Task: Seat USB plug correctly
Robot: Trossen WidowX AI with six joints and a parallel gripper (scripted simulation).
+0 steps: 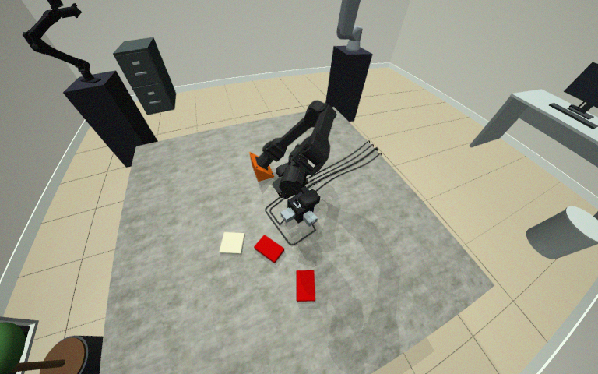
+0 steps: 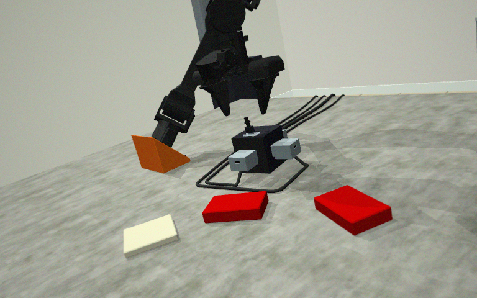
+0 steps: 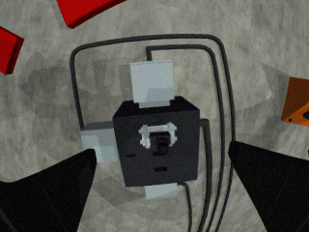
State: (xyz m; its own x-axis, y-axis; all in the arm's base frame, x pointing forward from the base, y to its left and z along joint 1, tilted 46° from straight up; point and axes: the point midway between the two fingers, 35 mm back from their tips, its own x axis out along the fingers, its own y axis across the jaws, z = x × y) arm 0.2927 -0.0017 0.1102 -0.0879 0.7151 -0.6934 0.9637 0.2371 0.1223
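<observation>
The black USB plug is 3 cm below my gripper tip. From my gripper tip the other things lie so: USB socket (5 cm below, 1 cm to the left); cream block (26 cm to the right, 11 cm below, 5 cm ahead).
</observation>
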